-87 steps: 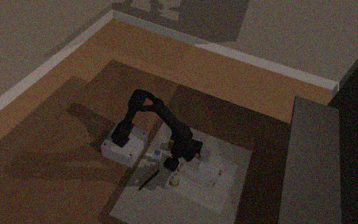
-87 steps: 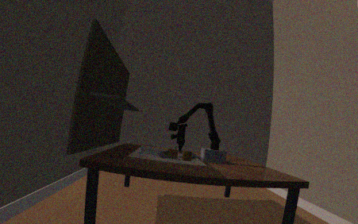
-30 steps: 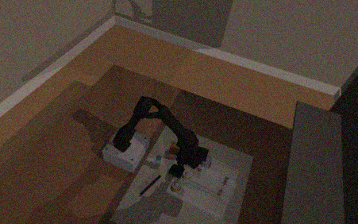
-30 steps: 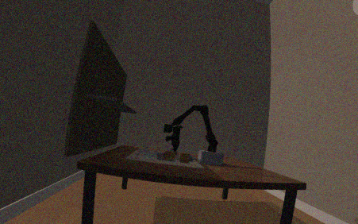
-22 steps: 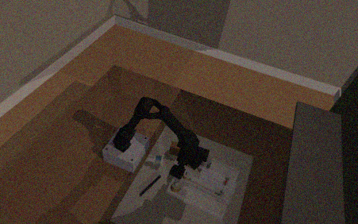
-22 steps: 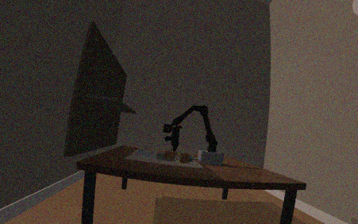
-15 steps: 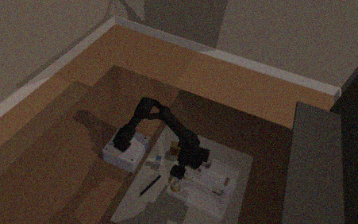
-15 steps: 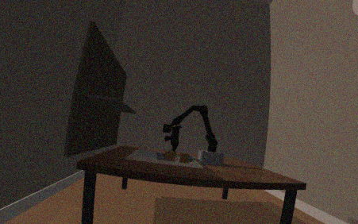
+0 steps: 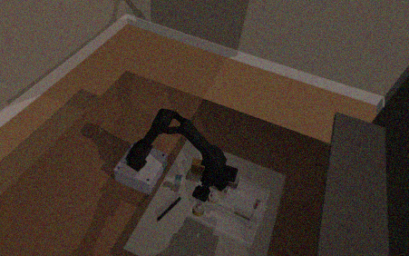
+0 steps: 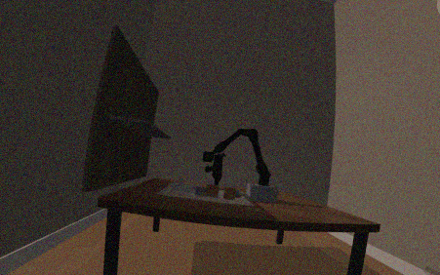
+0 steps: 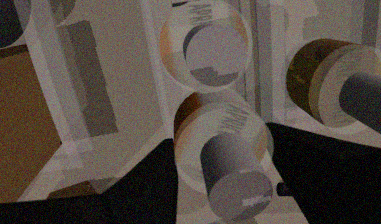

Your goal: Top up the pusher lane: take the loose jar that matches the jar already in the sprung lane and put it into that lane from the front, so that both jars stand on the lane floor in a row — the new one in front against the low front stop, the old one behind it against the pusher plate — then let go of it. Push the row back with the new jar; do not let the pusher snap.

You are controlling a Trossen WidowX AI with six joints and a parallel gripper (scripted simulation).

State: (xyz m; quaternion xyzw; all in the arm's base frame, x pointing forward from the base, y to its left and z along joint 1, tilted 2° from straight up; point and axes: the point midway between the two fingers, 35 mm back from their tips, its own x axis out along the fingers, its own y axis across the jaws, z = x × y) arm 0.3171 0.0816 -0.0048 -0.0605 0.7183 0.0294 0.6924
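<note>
Now: gripper tip 15 cm short of the lane fixture, 4 cm to the right of it and 4 cm above it. The rest, counted from my gripper tip: black stick 9 cm behind, 14 cm to the right, 5 cm below.
</note>
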